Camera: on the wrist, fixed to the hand. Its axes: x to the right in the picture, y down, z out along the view.
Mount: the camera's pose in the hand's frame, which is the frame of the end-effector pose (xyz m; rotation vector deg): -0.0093 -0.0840 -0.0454 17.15 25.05 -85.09
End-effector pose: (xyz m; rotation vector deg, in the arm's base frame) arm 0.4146 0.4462 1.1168 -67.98 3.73 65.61
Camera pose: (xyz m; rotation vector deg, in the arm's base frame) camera 0.4935 0.4127 1.1599 -47.77 -15.54 -24.04
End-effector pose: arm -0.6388 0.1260 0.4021 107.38 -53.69 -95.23
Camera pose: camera -0.5790 0.1840 0.3545 -132.84 -27.73 62.04
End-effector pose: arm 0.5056 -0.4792 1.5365 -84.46 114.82 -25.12
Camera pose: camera 0.5405 -0.5018 1.6229 -145.58 35.13 -93.68
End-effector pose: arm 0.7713 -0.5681 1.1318 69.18 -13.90 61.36
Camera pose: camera 0.8146 -0.5317 1.0543 56.38 60.42 -0.02
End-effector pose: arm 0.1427 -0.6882 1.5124 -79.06 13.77 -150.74
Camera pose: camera 0.1048 -0.6013 1.4976 27.22 49.41 108.19
